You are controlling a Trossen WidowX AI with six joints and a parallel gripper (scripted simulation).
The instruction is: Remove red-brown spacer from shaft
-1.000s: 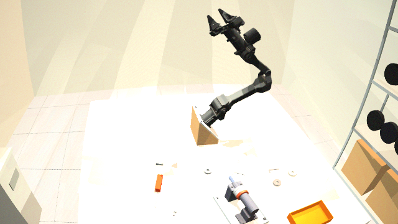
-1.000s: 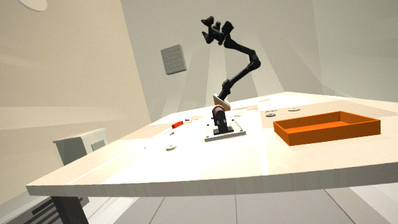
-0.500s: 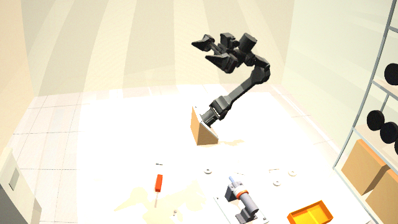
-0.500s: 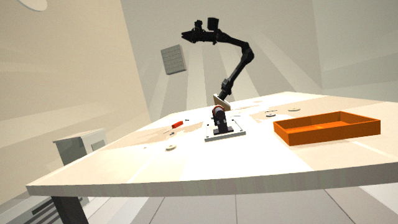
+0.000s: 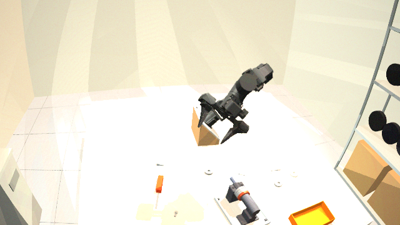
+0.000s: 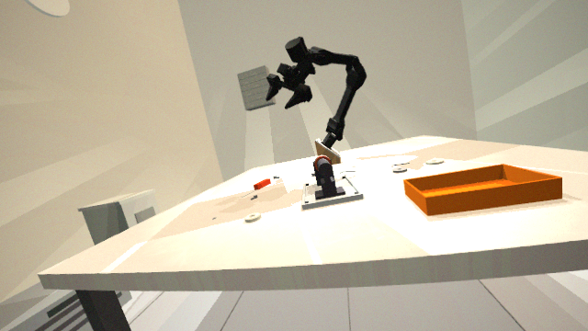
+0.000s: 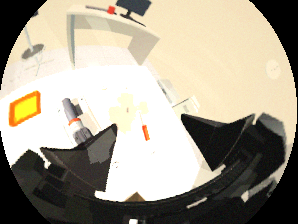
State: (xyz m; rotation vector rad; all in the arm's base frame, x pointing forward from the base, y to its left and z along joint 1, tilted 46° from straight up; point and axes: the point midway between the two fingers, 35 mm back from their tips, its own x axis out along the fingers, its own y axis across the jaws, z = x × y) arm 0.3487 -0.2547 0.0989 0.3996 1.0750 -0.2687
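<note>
My gripper tip is 23 cm above the grey-blue shaft, 13 cm to the right of it and 9 cm short of it. Round my gripper tip: red-brown spacer 23 cm below, 13 cm to the left, 11 cm ahead; then orange tray 41 cm to the left, 31 cm ahead, 30 cm below.
</note>
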